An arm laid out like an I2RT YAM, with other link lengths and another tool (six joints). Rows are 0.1 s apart.
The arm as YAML. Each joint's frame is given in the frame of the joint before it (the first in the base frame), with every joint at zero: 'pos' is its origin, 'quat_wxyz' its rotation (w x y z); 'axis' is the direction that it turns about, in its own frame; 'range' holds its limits. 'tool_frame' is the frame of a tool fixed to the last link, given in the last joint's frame.
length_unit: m
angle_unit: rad
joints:
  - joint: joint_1
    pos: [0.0, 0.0, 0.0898]
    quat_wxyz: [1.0, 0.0, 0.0, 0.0]
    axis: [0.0, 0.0, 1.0]
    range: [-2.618, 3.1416]
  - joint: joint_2
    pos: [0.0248, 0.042, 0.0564]
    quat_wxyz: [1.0, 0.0, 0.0, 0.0]
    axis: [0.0, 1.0, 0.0]
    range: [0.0, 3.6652]
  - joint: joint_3
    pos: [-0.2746, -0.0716, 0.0]
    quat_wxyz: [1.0, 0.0, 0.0, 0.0]
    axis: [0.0, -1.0, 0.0]
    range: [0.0, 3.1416]
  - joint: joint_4
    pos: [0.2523, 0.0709, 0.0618]
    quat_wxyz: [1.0, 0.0, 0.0, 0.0]
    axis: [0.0, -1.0, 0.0]
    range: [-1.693, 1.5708]
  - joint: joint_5
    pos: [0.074, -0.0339, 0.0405]
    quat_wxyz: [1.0, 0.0, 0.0, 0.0]
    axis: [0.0, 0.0, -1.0]
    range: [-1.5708, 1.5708]
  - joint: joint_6
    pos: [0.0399, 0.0, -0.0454]
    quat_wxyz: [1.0, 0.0, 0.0, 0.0]
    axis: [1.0, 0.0, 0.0]
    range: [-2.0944, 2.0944]
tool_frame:
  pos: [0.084, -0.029, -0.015]
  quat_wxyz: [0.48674, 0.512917, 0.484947, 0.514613]
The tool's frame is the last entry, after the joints.
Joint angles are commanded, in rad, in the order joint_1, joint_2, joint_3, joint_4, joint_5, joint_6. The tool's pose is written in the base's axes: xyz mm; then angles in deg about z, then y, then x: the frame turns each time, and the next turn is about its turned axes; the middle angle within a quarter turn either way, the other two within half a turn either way. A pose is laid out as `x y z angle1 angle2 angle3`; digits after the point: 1 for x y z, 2 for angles.
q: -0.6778 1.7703 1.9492 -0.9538 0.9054 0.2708
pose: 239.3 -327.2 409.6 -1.15 16.98 116.65
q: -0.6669 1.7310 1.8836 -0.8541 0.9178 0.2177
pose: 241.3 -325.2 413.5 -0.57 16.69 113.96
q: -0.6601 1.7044 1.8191 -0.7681 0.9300 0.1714
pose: 243.0 -324.7 411.7 -0.25 17.21 112.16
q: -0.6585 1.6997 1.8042 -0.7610 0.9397 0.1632
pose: 241.9 -323.8 410.1 -0.46 17.99 112.05
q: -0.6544 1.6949 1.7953 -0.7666 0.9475 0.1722
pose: 240.9 -321.4 408.7 -0.75 18.12 112.11
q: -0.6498 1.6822 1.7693 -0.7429 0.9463 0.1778
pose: 241.5 -319.5 406.5 -0.66 17.32 111.73
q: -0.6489 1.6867 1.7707 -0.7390 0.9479 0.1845
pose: 242.9 -320.1 405.5 -0.85 16.96 111.61
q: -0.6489 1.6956 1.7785 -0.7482 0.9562 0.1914
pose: 243.3 -320.8 404.5 -1.35 17.24 111.68
